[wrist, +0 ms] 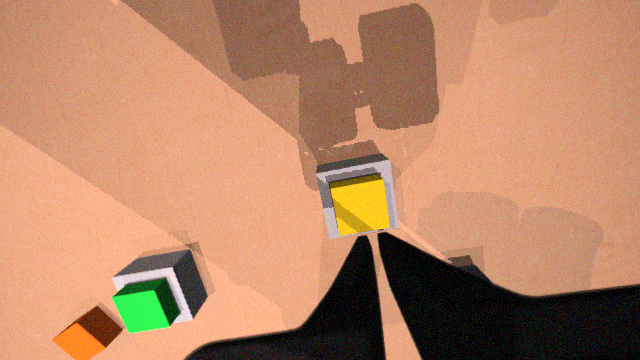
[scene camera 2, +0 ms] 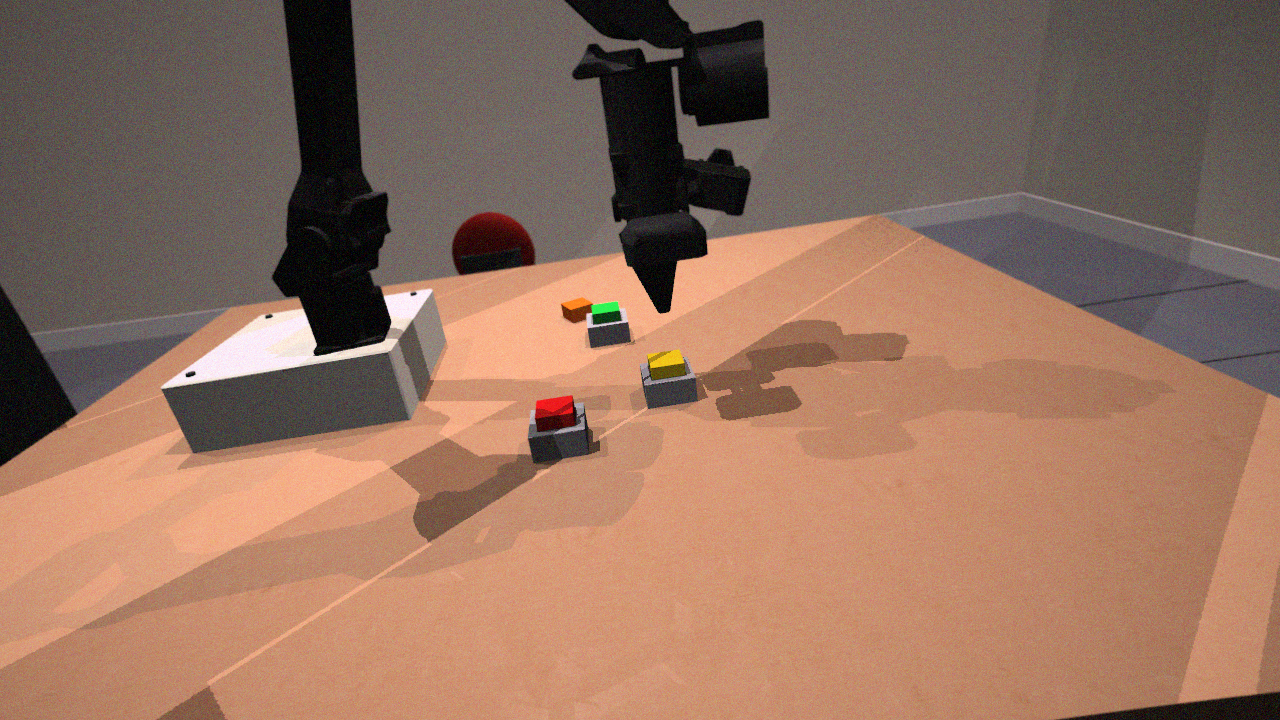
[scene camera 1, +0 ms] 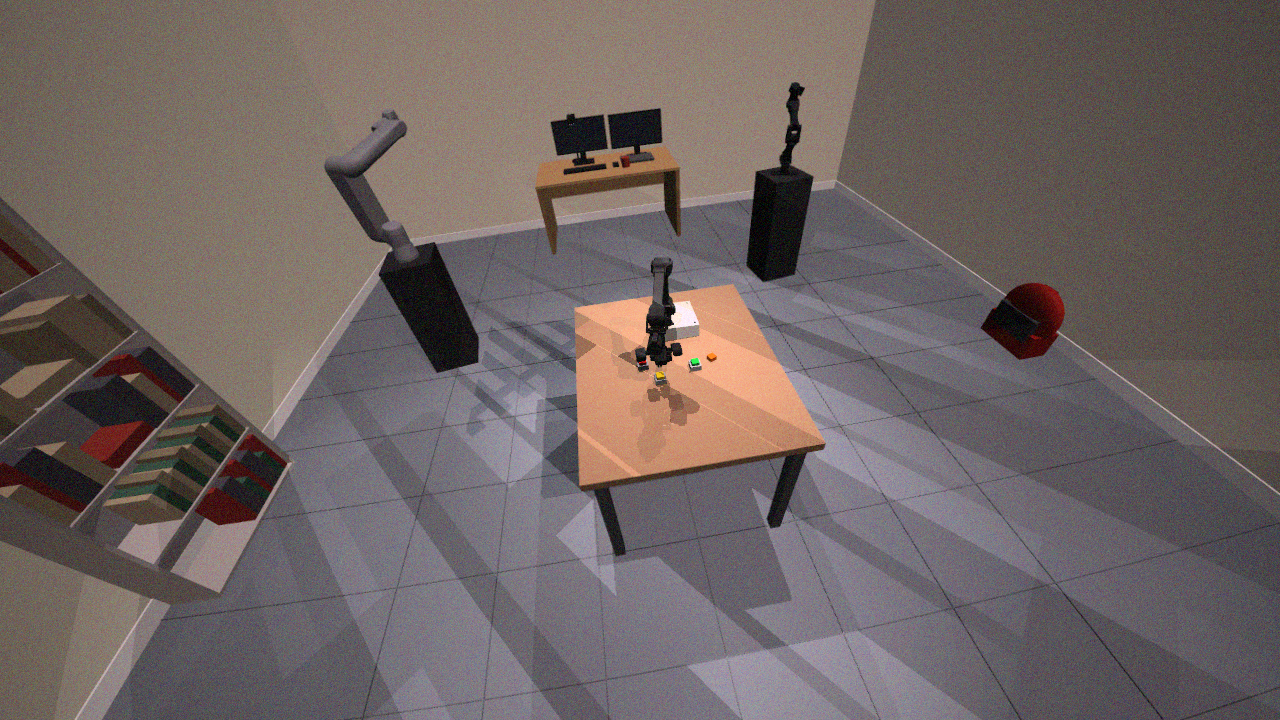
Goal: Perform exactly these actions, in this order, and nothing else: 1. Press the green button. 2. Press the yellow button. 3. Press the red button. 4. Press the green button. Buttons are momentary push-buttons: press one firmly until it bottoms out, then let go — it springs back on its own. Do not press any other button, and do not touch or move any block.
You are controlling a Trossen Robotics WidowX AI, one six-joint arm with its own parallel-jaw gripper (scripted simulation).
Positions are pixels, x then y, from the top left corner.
Labels:
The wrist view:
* my gripper: 373,243
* green button: 150,305
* yellow button: 360,204
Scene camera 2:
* my gripper: 663,311
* yellow button: 667,364
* red button: 559,412

